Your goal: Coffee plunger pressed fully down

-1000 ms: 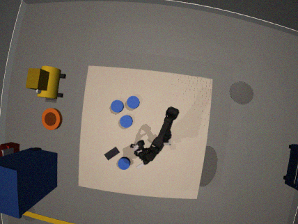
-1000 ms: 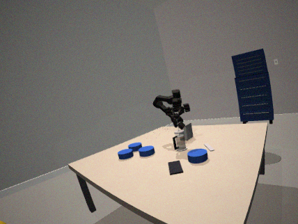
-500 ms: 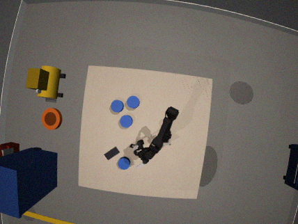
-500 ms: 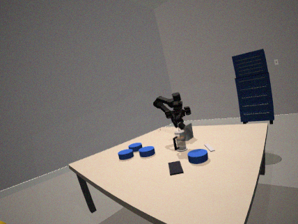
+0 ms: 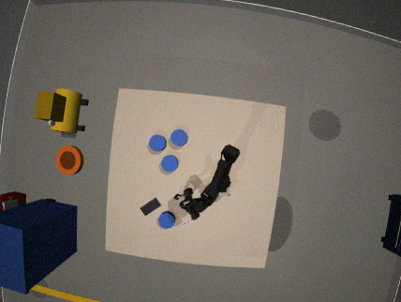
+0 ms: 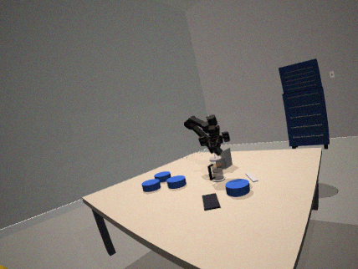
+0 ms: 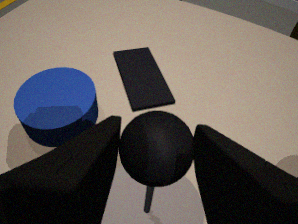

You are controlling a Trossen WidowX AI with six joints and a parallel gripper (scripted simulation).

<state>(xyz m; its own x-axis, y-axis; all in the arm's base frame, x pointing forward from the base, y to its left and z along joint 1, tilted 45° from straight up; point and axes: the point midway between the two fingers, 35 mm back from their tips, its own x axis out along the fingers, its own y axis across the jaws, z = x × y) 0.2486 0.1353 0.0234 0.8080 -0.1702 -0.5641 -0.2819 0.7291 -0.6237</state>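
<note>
The coffee press is 110 mm below my gripper tip and 10 mm to the right of it. From my gripper tip the other things lie so: flat black slab (250 mm ahead, 210 mm below, 80 mm to the left); then small white bar (210 mm below, 180 mm to the left, 70 mm behind).
</note>
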